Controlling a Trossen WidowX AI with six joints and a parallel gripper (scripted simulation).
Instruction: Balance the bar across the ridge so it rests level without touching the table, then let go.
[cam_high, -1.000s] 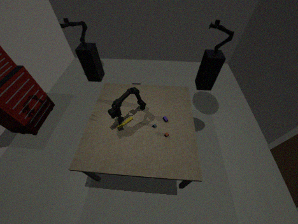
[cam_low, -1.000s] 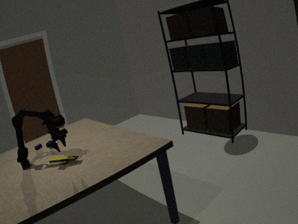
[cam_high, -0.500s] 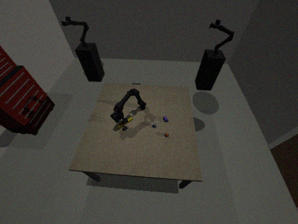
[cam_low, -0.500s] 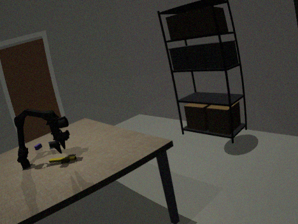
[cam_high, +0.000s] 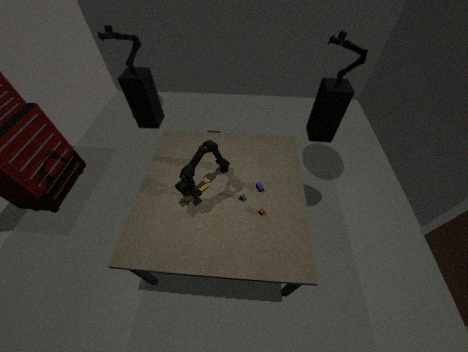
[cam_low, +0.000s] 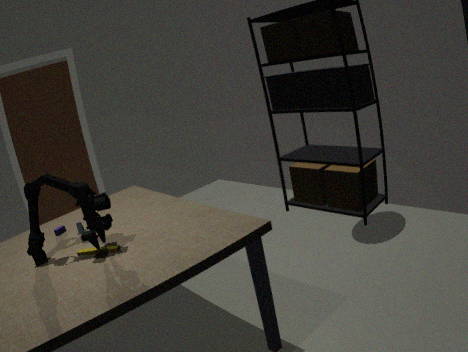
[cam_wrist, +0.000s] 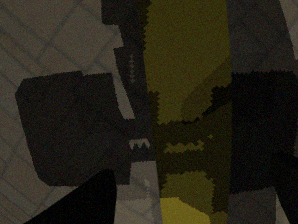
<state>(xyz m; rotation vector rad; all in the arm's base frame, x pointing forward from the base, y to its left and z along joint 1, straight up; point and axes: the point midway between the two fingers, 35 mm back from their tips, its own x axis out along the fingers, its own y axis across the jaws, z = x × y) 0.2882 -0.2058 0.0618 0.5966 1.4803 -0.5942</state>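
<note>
My gripper tip is now 2 cm past the yellow bar, 2 cm to the right of it and 2 cm above it. Round my gripper tip: orange block: 11 cm ahead, 52 cm to the left, 1 cm below; purple block: 11 cm behind, 51 cm to the left, 1 cm below.
</note>
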